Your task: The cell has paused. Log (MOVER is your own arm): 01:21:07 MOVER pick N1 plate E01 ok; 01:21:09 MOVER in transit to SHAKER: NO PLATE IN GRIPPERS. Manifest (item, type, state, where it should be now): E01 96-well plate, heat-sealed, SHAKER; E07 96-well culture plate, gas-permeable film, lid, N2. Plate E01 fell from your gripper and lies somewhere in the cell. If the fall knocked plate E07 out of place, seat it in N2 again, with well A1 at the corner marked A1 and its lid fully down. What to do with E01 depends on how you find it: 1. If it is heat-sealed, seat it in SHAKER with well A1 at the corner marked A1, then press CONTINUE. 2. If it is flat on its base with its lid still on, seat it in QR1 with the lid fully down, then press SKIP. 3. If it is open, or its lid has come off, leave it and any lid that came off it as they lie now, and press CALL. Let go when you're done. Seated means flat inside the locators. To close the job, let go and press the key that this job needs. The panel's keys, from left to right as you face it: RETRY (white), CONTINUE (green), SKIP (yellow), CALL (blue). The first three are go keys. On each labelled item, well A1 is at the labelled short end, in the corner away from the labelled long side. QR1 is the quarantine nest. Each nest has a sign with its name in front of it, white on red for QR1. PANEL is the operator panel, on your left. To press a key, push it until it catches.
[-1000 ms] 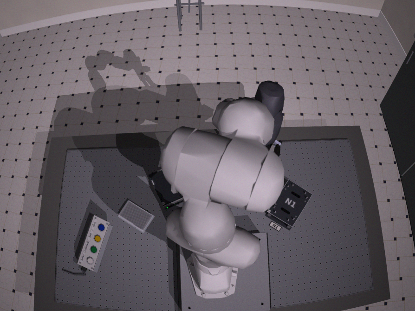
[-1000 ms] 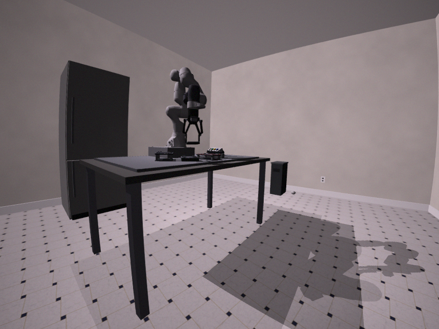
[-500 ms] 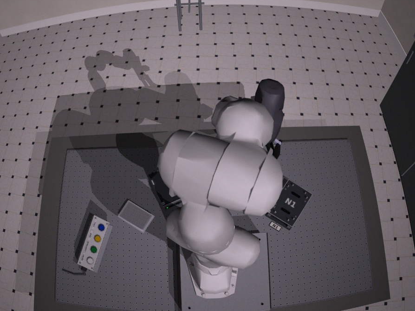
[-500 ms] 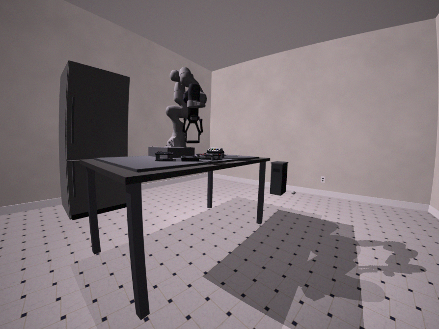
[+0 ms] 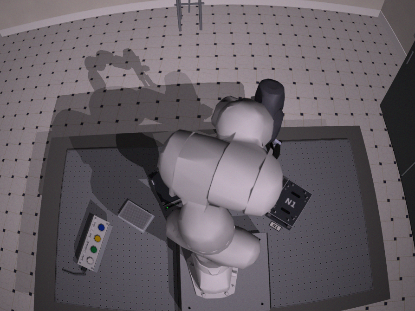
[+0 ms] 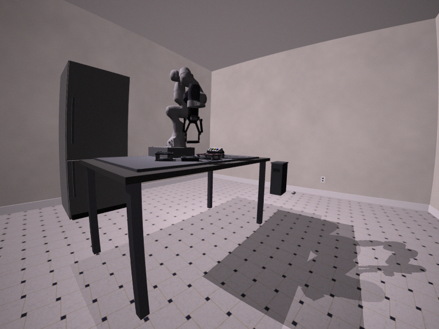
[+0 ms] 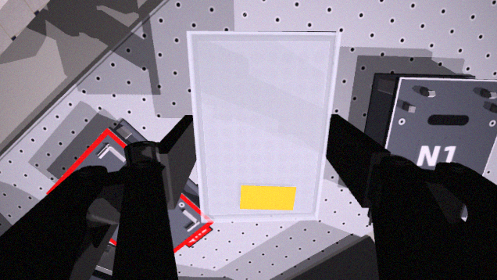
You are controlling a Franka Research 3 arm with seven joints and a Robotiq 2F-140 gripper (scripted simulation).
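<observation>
Now: the grey N2 nest 15 cm below my hand, 4 cm behind it and 1 cm to the left of it. Also, from my hand: A1 corner mark (14 cm below, 10 cm to the left, 6 cm behind); then plate E01 (48 cm to the left, 17 cm behind, 15 cm below); then lidded culture plate (2 cm below).
</observation>
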